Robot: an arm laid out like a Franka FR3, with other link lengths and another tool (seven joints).
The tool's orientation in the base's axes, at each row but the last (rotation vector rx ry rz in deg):
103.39 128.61 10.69
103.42 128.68 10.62
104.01 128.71 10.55
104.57 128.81 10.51
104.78 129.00 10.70
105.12 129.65 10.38
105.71 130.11 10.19
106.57 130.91 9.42
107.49 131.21 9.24
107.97 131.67 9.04
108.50 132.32 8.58
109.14 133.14 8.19
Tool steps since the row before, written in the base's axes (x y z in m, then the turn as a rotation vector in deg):
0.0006 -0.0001 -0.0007 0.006 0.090 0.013
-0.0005 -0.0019 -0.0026 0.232 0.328 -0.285
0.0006 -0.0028 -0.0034 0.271 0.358 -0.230
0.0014 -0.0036 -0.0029 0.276 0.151 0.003
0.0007 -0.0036 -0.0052 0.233 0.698 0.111
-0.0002 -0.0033 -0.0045 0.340 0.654 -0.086
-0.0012 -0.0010 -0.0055 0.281 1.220 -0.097
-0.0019 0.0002 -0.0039 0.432 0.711 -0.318
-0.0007 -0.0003 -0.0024 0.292 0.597 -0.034
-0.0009 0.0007 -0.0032 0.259 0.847 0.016
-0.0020 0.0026 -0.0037 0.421 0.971 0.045
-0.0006 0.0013 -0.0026 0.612 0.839 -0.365
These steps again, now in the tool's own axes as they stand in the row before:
-0.0001 0.0004 0.0008 0.085 0.029 -0.016
-0.0014 -0.0016 0.0025 0.306 0.219 0.318
-0.0025 -0.0009 0.0036 0.322 0.276 0.274
-0.0035 -0.0002 0.0034 0.094 0.294 0.062
-0.0031 -0.0014 0.0054 0.626 0.395 -0.080
-0.0028 -0.0019 0.0044 0.580 0.441 0.139
-0.0003 -0.0026 0.0051 1.146 0.501 0.114
0.0009 -0.0026 0.0034 0.636 0.495 0.380
0.0000 -0.0012 0.0022 0.532 0.393 0.076
0.0011 -0.0013 0.0029 0.780 0.420 0.015
0.0031 -0.0021 0.0032 0.869 0.606 0.013
0.0015 -0.0007 0.0025 0.720 0.700 0.450

